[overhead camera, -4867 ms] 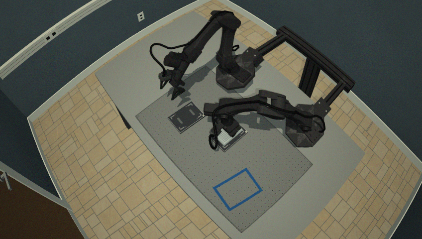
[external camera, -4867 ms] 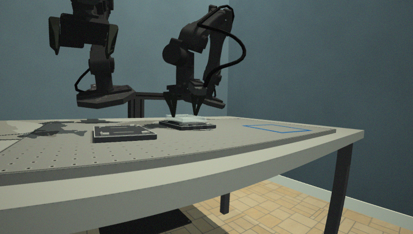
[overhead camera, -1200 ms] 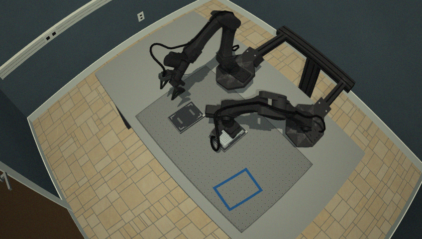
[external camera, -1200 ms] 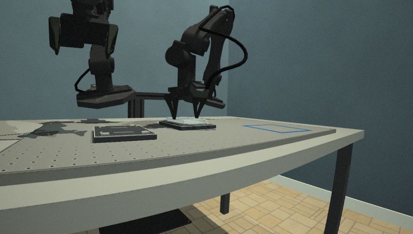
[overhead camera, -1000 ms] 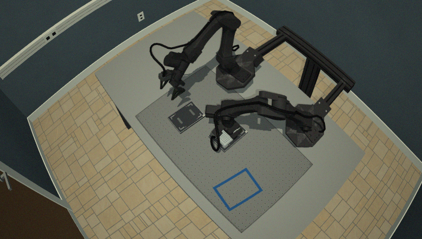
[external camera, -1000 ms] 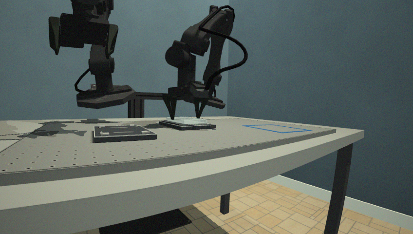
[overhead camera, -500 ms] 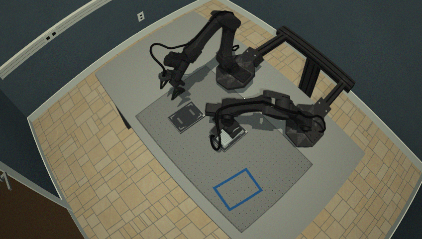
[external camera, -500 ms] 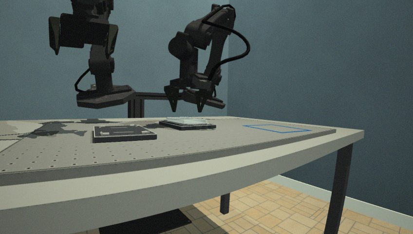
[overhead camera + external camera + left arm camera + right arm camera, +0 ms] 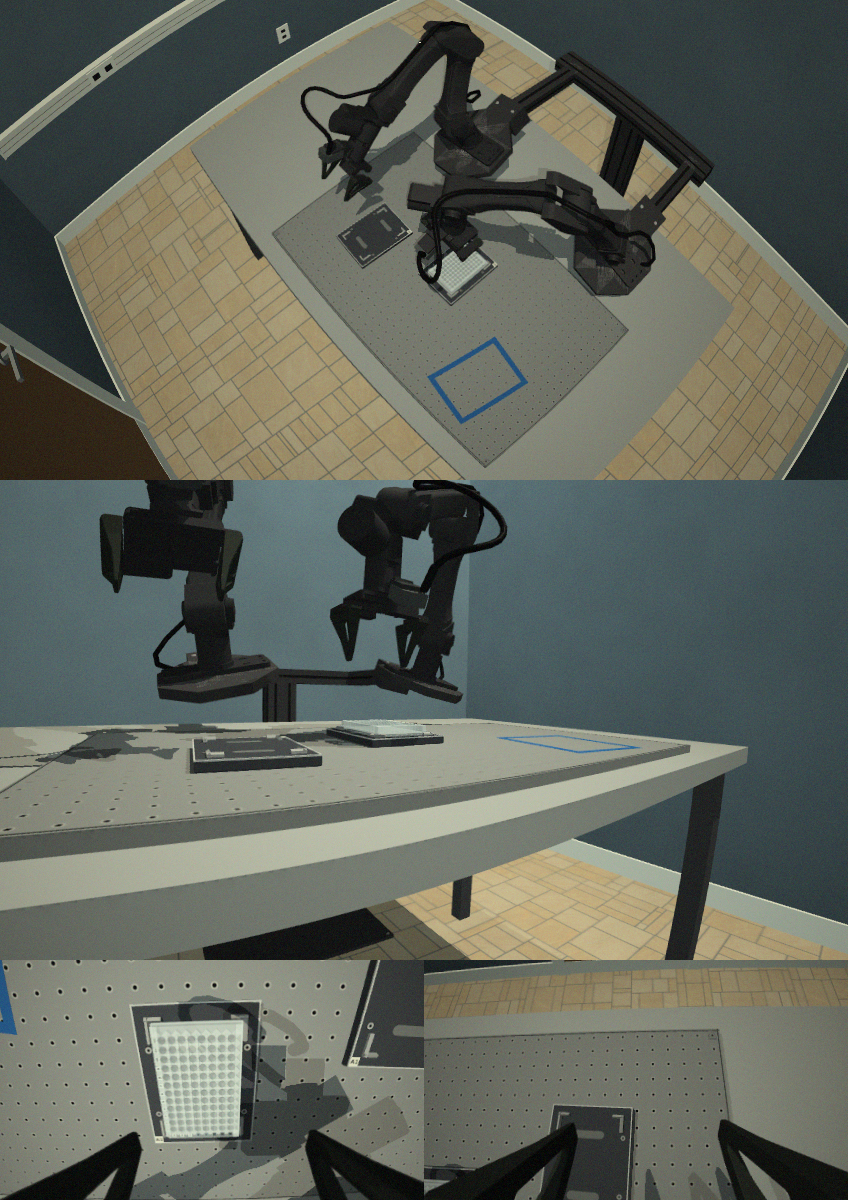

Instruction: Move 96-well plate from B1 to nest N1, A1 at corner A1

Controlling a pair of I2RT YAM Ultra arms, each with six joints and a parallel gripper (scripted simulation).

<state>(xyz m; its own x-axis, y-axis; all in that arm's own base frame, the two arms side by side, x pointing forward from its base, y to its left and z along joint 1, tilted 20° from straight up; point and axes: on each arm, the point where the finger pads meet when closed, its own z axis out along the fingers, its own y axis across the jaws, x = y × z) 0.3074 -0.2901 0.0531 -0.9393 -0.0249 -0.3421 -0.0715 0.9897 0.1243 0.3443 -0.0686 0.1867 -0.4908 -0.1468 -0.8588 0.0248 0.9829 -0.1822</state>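
Now: right hand 32 cm to the right of the 96-well plate, 15 cm above it and 10 cm past it. Also, from my right hand: A1 label 38 cm to the left, 18 cm behind, 16 cm below.
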